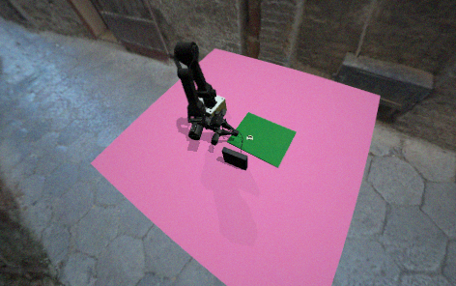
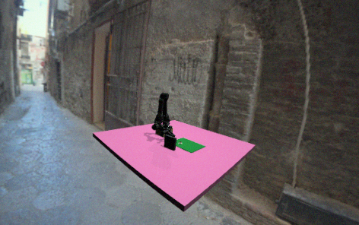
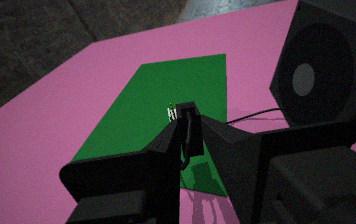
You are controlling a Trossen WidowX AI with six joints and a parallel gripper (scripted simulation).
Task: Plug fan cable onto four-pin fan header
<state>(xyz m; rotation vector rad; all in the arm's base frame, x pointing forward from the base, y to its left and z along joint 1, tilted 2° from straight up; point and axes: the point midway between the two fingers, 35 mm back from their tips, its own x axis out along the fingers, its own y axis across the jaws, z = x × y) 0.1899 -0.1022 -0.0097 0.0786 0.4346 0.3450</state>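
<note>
Right now the black fan is 110 mm to the right of my gripper tip, 70 mm ahead of it and 20 mm below it. Round my gripper tip: black plug: 10 mm below; green board: 120 mm ahead, 90 mm to the left, 90 mm below.
</note>
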